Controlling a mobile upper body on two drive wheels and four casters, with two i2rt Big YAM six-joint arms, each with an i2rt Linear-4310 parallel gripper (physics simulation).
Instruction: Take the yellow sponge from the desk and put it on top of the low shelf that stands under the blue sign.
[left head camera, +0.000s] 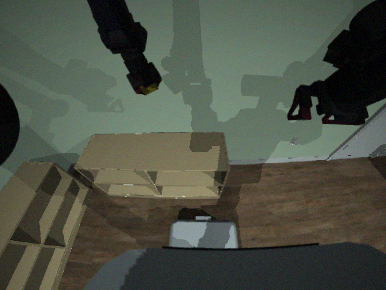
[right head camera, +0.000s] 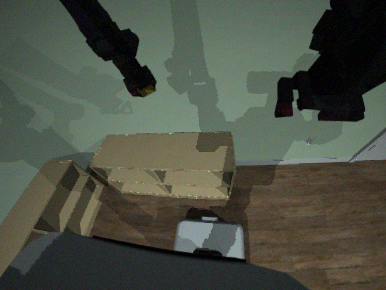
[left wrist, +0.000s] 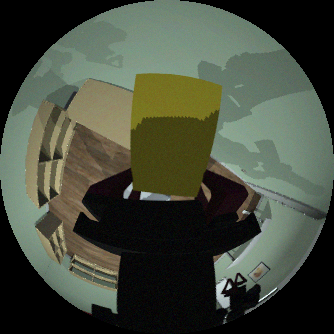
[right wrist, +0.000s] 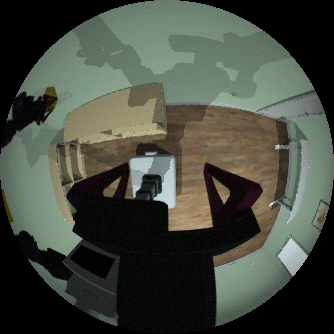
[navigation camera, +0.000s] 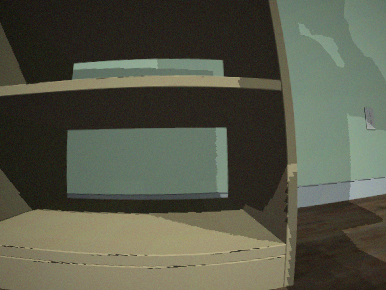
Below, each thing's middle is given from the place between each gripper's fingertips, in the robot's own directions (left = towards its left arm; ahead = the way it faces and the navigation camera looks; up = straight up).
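Yellow sponge (left wrist: 173, 120): my left hand is 30 mm short of it, 20 mm to the right of it and 30 mm below it.
Relative to the yellow sponge, my right gripper is 40 mm above it, 290 mm short of it and 480 mm to the right of it.
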